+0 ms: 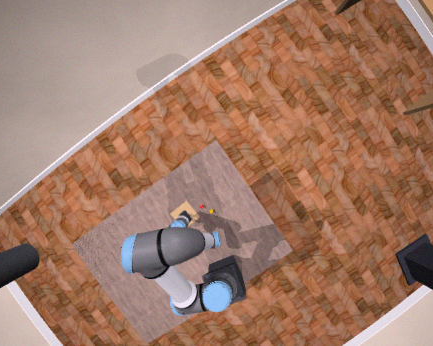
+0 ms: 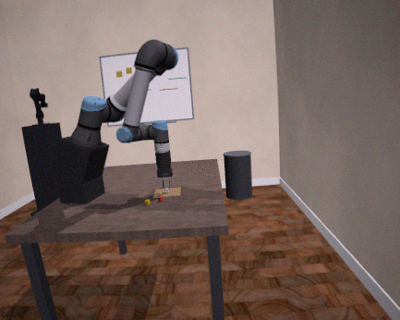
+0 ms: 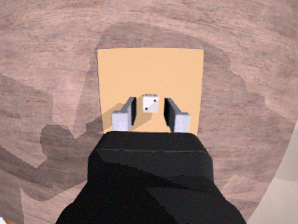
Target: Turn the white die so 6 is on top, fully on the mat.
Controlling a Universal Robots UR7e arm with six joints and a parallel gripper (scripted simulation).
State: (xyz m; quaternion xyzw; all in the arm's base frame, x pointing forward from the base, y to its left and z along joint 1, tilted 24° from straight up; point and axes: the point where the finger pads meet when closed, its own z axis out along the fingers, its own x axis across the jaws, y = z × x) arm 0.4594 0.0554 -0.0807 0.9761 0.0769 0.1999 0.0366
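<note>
Now: the white die 4 cm below my hand. Round my hand: yellow die (6 cm behind, 17 cm to the right, 4 cm below); red die (13 cm to the right, 4 cm below); tan mat (5 cm below).
</note>
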